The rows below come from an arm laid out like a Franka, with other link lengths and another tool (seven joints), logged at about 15 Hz.
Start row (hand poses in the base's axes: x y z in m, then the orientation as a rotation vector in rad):
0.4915 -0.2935 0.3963 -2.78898 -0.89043 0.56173
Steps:
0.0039 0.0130 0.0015 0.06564 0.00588 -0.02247
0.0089 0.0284 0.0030 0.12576 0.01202 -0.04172
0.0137 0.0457 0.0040 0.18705 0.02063 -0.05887
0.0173 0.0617 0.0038 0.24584 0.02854 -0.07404
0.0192 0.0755 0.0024 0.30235 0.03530 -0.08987
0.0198 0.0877 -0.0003 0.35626 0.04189 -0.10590
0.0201 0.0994 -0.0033 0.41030 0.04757 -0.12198
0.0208 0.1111 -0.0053 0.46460 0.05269 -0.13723
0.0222 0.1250 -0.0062 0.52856 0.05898 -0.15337
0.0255 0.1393 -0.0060 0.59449 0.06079 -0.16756
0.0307 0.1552 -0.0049 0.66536 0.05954 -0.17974
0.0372 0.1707 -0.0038 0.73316 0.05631 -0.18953
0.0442 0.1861 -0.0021 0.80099 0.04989 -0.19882
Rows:
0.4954 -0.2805 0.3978 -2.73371 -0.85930 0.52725
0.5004 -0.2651 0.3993 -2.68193 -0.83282 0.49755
0.5052 -0.2478 0.4003 -2.62702 -0.80904 0.47127
0.5088 -0.2318 0.4001 -2.57399 -0.78816 0.44628
0.5107 -0.2180 0.3987 -2.52353 -0.76666 0.42146
0.5113 -0.2058 0.3960 -2.47535 -0.74501 0.39824
0.5116 -0.1941 0.3930 -2.42729 -0.72359 0.37423
0.5123 -0.1824 0.3910 -2.37887 -0.70344 0.34995
0.5137 -0.1685 0.3901 -2.32114 -0.68207 0.32243
0.5170 -0.1542 0.3903 -2.26296 -0.66384 0.28957
0.5222 -0.1383 0.3914 -2.20089 -0.64836 0.25182
0.5287 -0.1228 0.3925 -2.14169 -0.63584 0.21452
0.5357 -0.1074 0.3942 -2.08328 -0.62405 0.17461

